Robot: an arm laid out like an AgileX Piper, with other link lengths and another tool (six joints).
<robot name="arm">
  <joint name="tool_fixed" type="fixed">
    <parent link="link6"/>
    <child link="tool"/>
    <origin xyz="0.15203 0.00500 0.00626" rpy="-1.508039 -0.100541 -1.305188"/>
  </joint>
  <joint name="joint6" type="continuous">
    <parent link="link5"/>
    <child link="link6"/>
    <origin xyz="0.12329 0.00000 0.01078" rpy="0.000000 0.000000 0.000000"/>
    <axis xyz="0.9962 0 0.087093"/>
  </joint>
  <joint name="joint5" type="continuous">
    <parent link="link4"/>
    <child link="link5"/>
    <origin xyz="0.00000 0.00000 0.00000" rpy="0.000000 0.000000 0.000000"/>
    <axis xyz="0 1 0"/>
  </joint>
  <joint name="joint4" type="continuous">
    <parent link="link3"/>
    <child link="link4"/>
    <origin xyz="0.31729 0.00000 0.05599" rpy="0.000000 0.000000 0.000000"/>
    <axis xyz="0.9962 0 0.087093"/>
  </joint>
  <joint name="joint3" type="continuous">
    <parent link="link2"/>
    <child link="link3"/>
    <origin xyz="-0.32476 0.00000 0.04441" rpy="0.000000 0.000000 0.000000"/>
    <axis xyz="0 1 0"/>
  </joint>
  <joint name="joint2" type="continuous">
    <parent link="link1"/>
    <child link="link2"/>
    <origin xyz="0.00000 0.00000 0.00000" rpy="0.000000 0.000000 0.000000"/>
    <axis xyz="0 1 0"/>
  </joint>
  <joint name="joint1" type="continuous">
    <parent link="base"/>
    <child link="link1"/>
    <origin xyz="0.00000 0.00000 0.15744" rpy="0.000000 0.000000 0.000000"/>
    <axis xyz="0 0 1"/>
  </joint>
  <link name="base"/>
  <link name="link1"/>
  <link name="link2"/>
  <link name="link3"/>
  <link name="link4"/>
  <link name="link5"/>
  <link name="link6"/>
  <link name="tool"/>
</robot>
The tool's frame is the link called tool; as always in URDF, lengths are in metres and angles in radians. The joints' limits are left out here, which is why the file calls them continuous.
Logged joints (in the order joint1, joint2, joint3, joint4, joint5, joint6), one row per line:
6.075, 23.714, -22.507, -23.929, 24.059, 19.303
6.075, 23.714, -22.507, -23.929, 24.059, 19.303
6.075, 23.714, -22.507, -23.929, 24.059, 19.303
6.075, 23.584, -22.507, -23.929, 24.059, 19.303
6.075, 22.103, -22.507, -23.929, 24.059, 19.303
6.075, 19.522, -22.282, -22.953, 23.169, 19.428
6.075, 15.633, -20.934, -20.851, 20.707, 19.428
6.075, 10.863, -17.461, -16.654, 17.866, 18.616
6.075, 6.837, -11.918, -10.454, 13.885, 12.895
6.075, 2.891, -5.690, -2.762, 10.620, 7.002
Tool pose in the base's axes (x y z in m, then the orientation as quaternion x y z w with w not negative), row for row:
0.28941, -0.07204, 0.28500, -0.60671, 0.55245, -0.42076, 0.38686
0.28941, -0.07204, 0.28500, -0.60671, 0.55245, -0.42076, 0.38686
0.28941, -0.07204, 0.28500, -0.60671, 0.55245, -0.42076, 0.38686
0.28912, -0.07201, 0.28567, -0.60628, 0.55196, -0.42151, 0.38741
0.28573, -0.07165, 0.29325, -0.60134, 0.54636, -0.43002, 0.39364
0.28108, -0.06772, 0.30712, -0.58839, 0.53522, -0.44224, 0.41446
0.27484, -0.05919, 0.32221, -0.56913, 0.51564, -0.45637, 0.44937
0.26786, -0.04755, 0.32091, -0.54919, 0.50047, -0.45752, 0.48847
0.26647, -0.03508, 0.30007, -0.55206, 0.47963, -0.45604, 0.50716
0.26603, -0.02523, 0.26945, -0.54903, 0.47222, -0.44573, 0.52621
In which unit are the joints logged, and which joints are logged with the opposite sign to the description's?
The joints are logged in degrees. Opposite sign: joint1.
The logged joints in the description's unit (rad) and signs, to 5 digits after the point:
-0.10603, 0.41389, -0.39282, -0.41764, 0.41991, 0.33690
-0.10603, 0.41389, -0.39282, -0.41764, 0.41991, 0.33690
-0.10603, 0.41389, -0.39282, -0.41764, 0.41991, 0.33690
-0.10603, 0.41162, -0.39282, -0.41764, 0.41991, 0.33690
-0.10603, 0.38577, -0.39282, -0.41764, 0.41991, 0.33690
-0.10603, 0.34072, -0.38889, -0.40061, 0.40438, 0.33908
-0.10603, 0.27285, -0.36537, -0.36392, 0.36141, 0.33908
-0.10603, 0.18960, -0.30475, -0.29067, 0.31182, 0.32491
-0.10603, 0.11933, -0.20801, -0.18246, 0.24234, 0.22506
-0.10603, 0.05046, -0.09931, -0.04821, 0.18535, 0.12221

